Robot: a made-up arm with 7 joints.
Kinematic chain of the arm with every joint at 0, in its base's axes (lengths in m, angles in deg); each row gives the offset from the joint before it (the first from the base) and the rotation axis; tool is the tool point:
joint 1: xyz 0 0 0.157 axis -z
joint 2: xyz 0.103 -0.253 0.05 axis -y
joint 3: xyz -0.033 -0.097 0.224 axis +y
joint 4: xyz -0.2 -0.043 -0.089 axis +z
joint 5: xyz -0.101 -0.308 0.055 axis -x
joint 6: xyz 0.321 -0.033 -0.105 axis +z
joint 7: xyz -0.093 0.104 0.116 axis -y
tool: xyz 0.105 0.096 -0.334
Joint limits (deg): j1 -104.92..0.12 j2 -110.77..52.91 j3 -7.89..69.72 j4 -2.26..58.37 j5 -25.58..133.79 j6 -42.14..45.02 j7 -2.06..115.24
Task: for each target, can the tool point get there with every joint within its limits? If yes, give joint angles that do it. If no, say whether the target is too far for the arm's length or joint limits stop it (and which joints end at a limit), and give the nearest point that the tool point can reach.
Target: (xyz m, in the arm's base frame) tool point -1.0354 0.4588 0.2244
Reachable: no: joint limits stop it (at a limit: joint 1, joint 3, joint 4, joint 6) | nearest point -0.0813 0.4432 0.2169 | short by 0.954 m
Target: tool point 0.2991 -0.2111 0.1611
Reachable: yes | joints -17.32 -65.47 17.38 24.70 17.31 24.91 74.08
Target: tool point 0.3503 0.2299 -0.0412
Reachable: yes | joints -89.55 -35.01 21.89 42.10 55.35 -10.81 44.51
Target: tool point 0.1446 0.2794 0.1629
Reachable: yes | joints -88.92 -9.48 27.00 50.06 82.08 -15.86 83.04
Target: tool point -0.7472 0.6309 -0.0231
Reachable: no: joint limits stop it (at a limit: joint 1, joint 3, joint 4, joint 6) | nearest point -0.0668 0.5056 0.0744 | short by 0.699 m
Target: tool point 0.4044 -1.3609 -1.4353
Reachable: no: too far | nearest point 0.2977 -0.7484 -0.2837 | short by 1.309 m
